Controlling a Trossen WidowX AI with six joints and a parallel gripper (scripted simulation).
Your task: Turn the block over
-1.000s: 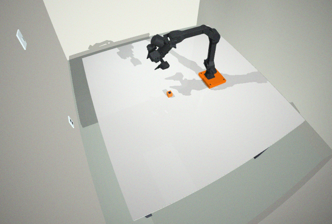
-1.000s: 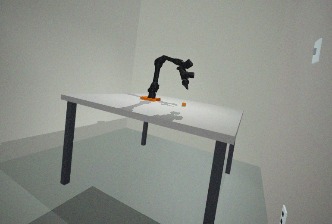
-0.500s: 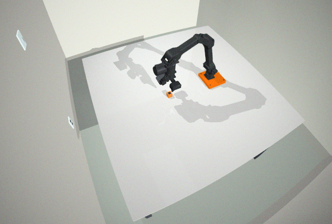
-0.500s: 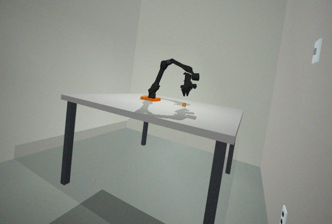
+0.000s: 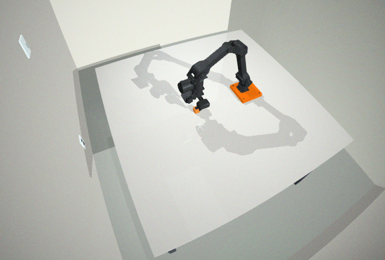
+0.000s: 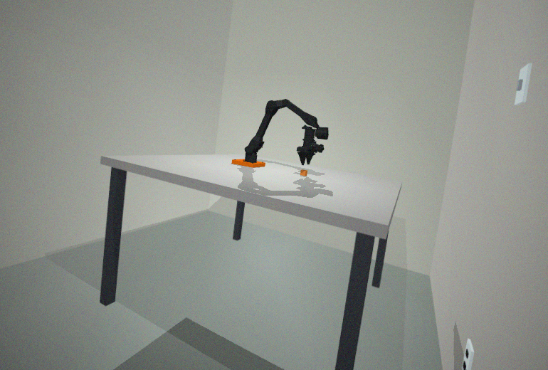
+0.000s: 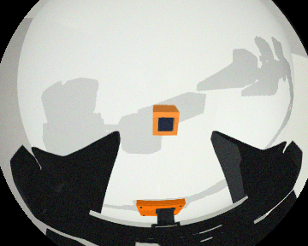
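The orange block is 4 cm below my gripper tip.
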